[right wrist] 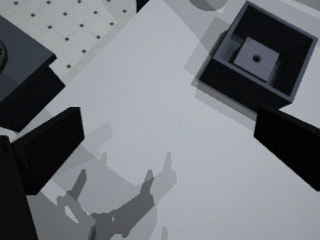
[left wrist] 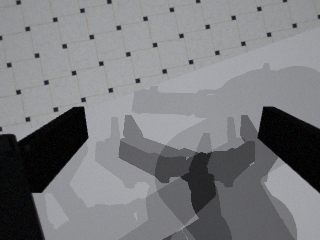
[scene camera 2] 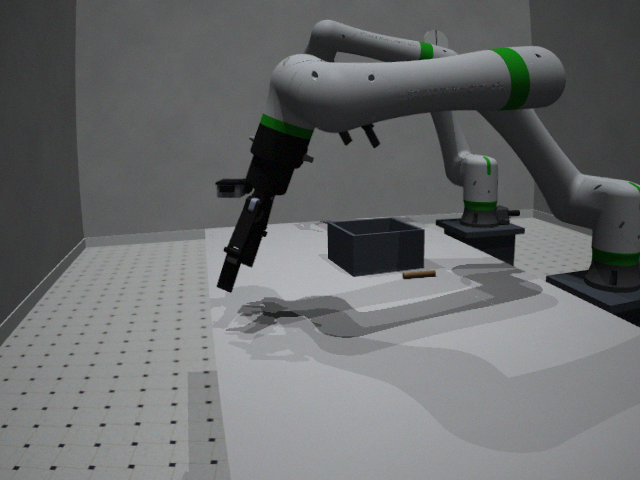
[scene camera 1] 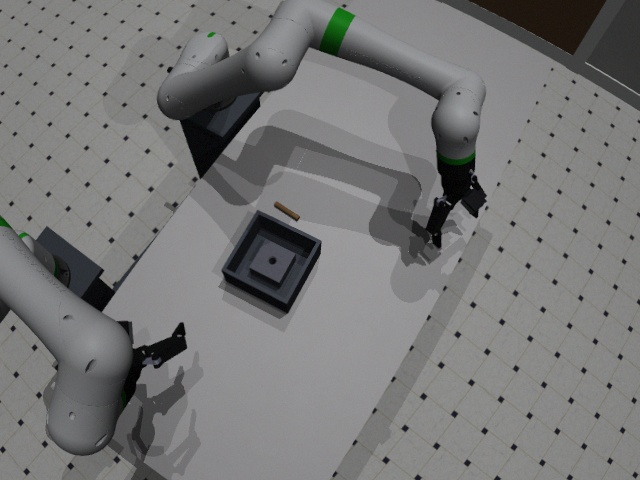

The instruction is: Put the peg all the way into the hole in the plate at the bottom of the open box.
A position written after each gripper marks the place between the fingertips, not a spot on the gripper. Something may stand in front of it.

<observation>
In view: the left gripper (scene camera 2: 235, 275), the right gripper (scene camera 1: 150, 329), a dark box (scene camera 2: 359, 247), a grey plate (scene camera 1: 272, 263) and a dark arm pedestal (scene camera 2: 501, 247).
The dark box shows as well in scene camera 1 (scene camera 1: 307, 248). The grey plate is seen too in the right wrist view (right wrist: 252, 57). The left gripper shows as well in the left wrist view (left wrist: 173, 122) and in scene camera 1 (scene camera 1: 455, 229). The left wrist view misses the dark box: it is out of frame. The left wrist view misses the grey plate: it is out of frame.
</observation>
